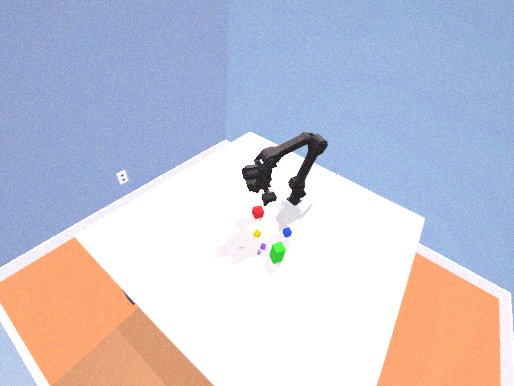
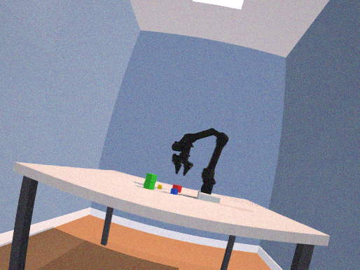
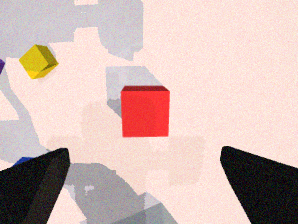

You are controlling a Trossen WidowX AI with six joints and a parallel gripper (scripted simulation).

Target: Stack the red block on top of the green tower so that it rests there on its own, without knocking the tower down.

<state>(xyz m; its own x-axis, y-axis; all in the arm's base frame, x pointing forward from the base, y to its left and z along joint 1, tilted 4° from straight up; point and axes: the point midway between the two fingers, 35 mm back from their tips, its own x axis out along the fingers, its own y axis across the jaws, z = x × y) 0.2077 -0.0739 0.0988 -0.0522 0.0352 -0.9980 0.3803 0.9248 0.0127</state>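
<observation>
Now: the red block 10 cm below my gripper tip.
</observation>
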